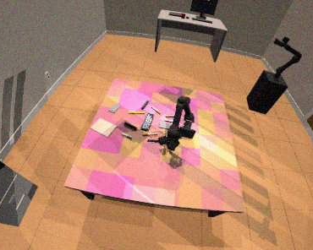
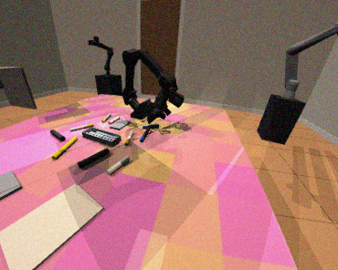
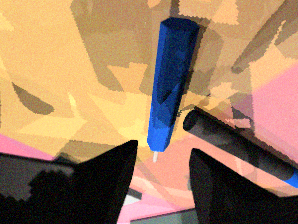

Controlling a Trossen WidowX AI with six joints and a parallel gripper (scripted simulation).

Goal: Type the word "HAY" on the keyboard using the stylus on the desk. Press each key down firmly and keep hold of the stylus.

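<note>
My gripper tip is 10 mm short of the blue stylus, 10 mm to the left of it and 30 mm above it. From my gripper tip the other things lie so: yellow marker 340 mm ahead, 220 mm to the right, 30 mm below; then blue-tipped pen 110 mm ahead, 30 mm to the left, 30 mm below; then white sheet 560 mm ahead, 30 mm to the left, 30 mm below.
</note>
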